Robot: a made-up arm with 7 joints.
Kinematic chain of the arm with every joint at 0, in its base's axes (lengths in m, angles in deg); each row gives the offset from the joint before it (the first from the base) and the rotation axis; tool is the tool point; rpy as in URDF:
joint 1: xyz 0 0 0.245 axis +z
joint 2: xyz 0 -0.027 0.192 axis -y
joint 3: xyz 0 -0.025 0.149 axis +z
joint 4: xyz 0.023 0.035 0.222 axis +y
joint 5: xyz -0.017 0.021 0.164 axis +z
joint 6: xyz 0 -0.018 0.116 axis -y
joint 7: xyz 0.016 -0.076 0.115 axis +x
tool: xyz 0 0 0 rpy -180 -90 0
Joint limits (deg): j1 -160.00..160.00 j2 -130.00..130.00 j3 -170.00..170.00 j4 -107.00..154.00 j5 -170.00..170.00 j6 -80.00..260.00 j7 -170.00..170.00
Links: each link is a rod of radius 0.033 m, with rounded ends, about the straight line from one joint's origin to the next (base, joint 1, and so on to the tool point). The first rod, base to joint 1, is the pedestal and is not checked.
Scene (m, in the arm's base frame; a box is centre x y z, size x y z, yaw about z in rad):
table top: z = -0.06
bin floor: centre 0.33 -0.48 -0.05 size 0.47 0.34 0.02 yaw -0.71
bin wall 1: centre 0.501 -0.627 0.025 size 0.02 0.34 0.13 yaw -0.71
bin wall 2: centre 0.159 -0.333 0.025 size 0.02 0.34 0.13 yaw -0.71
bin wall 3: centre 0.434 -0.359 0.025 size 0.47 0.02 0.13 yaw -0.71
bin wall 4: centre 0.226 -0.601 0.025 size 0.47 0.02 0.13 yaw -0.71
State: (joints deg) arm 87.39 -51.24 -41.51 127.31 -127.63 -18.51 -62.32
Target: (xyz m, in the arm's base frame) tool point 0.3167 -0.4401 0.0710
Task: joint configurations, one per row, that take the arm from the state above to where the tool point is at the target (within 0.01 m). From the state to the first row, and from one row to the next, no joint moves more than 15 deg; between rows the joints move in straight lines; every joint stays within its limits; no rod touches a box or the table.
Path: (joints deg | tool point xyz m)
1: 72.82 -58.07 -46.82 125.07 -126.84 -17.88 -62.32 | 0.4016 0.2819 0.2879
2: 58.25 -64.90 -52.12 122.82 -126.04 -17.25 -62.32 | 0.4794 0.1400 0.2688
3: 43.68 -71.73 -57.43 120.58 -125.25 -16.62 -62.32 | 0.5085 -0.0193 0.2548
4: 29.11 -78.56 -62.74 118.33 -124.46 -15.99 -62.32 | 0.4877 -0.1788 0.2453
5: 14.54 -85.39 -68.04 116.09 -123.67 -15.37 -62.32 | 0.4209 -0.3231 0.2394
6: -0.03 -92.23 -73.35 113.84 -122.87 -14.74 -62.32 | 0.3167 -0.4401 0.2360
7: -3.90 -98.58 -68.42 104.32 -124.34 -13.62 -62.32 | 0.3223 -0.4461 0.1552
8: -7.78 -104.93 -63.49 94.79 -125.80 -12.51 -62.32 | 0.3167 -0.4401 0.0710

